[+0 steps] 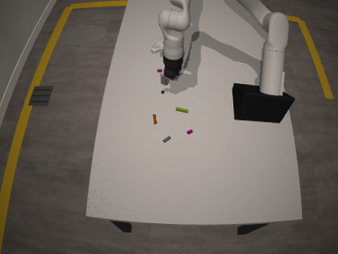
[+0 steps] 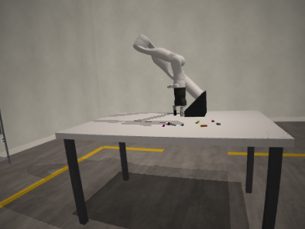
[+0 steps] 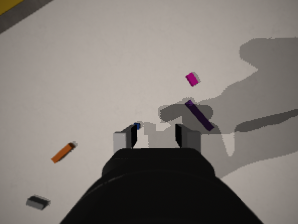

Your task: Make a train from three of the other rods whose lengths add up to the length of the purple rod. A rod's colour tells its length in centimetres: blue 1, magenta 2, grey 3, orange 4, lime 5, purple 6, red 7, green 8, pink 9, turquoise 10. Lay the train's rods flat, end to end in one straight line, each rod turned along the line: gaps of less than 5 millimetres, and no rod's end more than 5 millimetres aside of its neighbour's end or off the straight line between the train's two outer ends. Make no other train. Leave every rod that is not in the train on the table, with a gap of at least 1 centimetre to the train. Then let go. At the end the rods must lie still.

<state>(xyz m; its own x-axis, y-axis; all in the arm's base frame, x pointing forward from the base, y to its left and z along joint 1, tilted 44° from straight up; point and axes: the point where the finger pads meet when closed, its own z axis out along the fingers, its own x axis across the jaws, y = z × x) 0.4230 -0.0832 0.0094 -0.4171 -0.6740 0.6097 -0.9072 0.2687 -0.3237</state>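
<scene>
The small blue rod is 1 cm ahead of my hand, 3 cm to the left of it and 7 cm below it. Round my hand: purple rod: 1 cm behind, 7 cm to the right, 7 cm below; lime rod: 7 cm behind, 11 cm to the left, 7 cm below; orange rod: 3 cm ahead, 17 cm to the left, 7 cm below.
</scene>
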